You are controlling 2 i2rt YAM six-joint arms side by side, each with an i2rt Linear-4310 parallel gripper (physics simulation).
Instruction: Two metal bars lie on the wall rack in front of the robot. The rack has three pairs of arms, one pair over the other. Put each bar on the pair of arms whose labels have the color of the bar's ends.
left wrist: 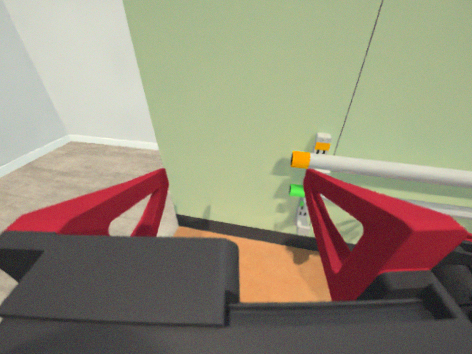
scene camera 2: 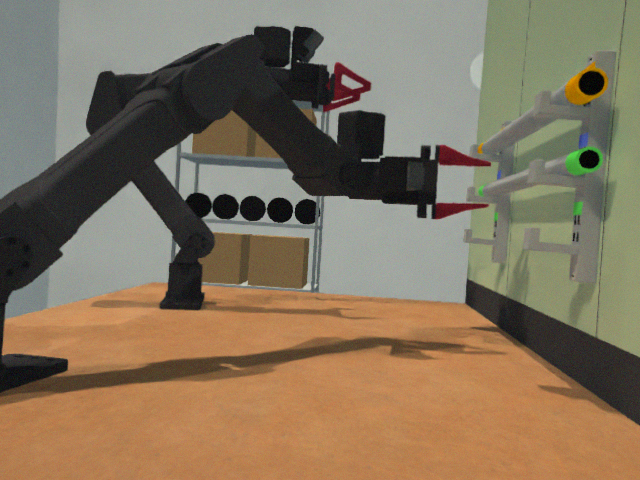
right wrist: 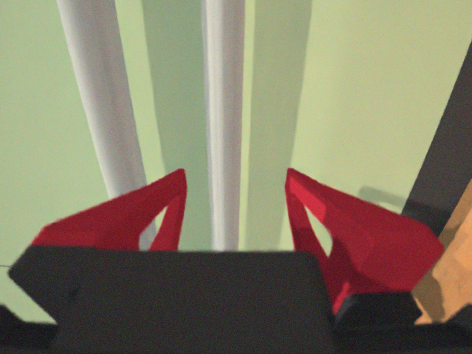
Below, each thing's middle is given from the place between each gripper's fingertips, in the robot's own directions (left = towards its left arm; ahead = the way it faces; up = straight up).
Scene:
Now: the rack post (scene camera 2: 502,202) 230 mm ahead of my left hand, 110 mm to the right of it and 190 mm below it. Also, from my left hand: orange-ended bar (scene camera 2: 589,84): 240 mm ahead, 320 mm to the right, 110 mm below; then green-ended bar (scene camera 2: 588,159): 240 mm ahead, 320 mm to the right, 190 mm below.
I see my right gripper 40 mm short of the green-ended bar and 10 mm below it. Round my right hand: rack post 210 mm to the left, 40 mm ahead, 10 mm above; orange-ended bar 90 mm above, 40 mm ahead, 10 mm to the left.

